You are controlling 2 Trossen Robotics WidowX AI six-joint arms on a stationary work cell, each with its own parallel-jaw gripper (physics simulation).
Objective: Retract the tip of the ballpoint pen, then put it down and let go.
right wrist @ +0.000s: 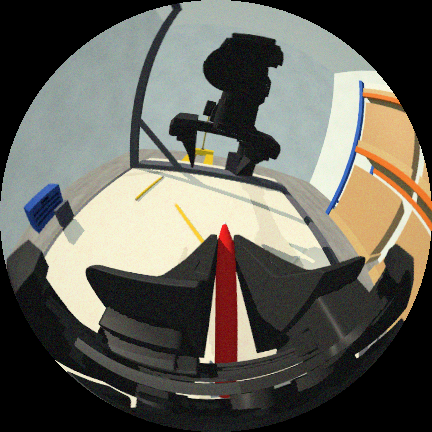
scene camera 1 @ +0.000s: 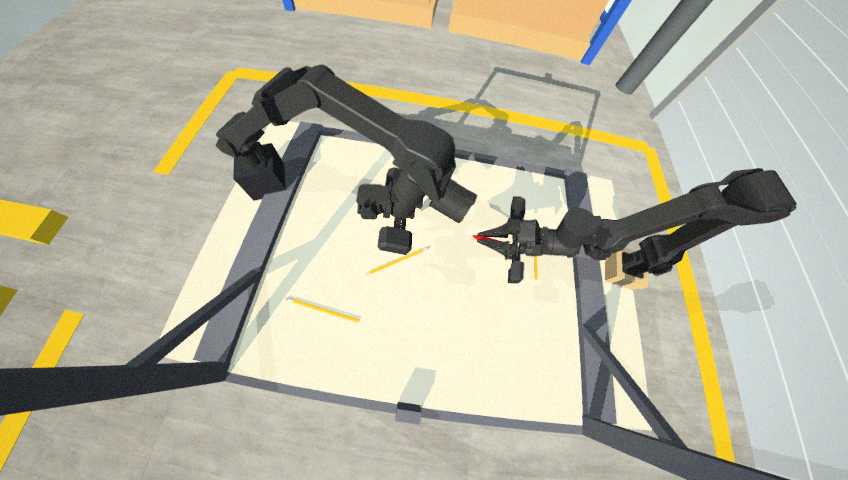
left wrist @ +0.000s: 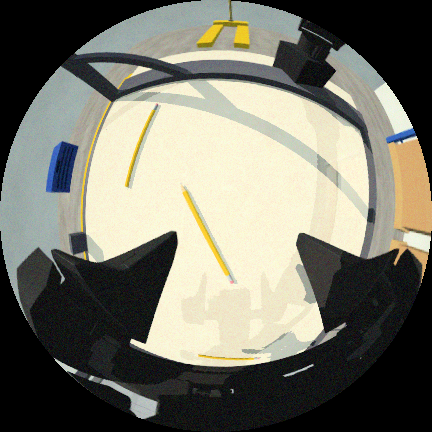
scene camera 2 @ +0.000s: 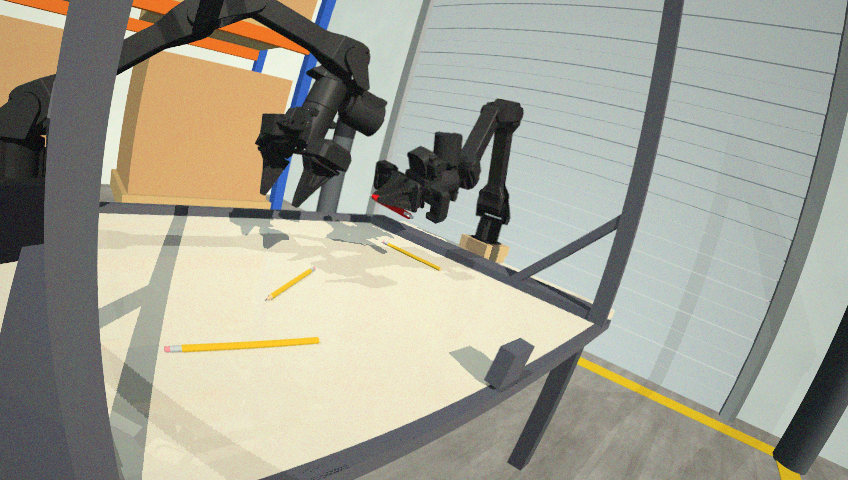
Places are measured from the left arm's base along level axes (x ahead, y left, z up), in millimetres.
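Pixels of known places: left gripper, between the fingertips: (right wrist: 214, 169) (scene camera 1: 387, 226) (left wrist: 240, 238) (scene camera 2: 277, 200); right gripper, between the fingertips: (right wrist: 224, 240) (scene camera 1: 476, 237) (scene camera 2: 375, 198); left arm's base, origin of its link: (right wrist: 242, 154) (scene camera 1: 253, 160) (scene camera 2: 17, 177); right arm's base, origin of its link: (scene camera 1: 632, 265) (scene camera 2: 486, 240).
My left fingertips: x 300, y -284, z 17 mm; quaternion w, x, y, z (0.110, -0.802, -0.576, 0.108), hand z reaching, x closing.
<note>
Ahead of a thing's pixels: the offset from my left fingertips to its top centre. Level surfaces: height alone.
The red ballpoint pen {dx +236, dy -102, dz +27 mm} (scene camera 1: 477, 237) (scene camera 2: 398, 209) (right wrist: 226, 300) is held above the table by my right gripper (scene camera 1: 479, 238) (right wrist: 224, 240), which is shut on it. Its red conical end sticks out past the fingertips; a silvery part shows at its other end in scene camera 2. Whether a writing tip is out is too small to tell. My left gripper (scene camera 2: 279, 199) (left wrist: 240, 238) (right wrist: 214, 169) is open and empty, pointing down above the table, to the left of the pen and apart from it. Its fingertips are hidden in scene camera 1.
Three yellow pencils lie on the table {dz -123 mm} (scene camera 1: 476, 356) (scene camera 2: 380, 368): one pencil {dx +11, dy -47, dz -115 mm} (scene camera 1: 398, 259) (scene camera 2: 290, 283) (left wrist: 206, 231) below the left gripper, one {dx -197, dy -123, dz -116 mm} (scene camera 1: 326, 309) (scene camera 2: 249, 344) (left wrist: 141, 147) nearer the front left, one {dx +408, dy -109, dz -116 mm} (scene camera 1: 536, 267) (scene camera 2: 412, 255) under the right gripper. A dark frame borders the table.
</note>
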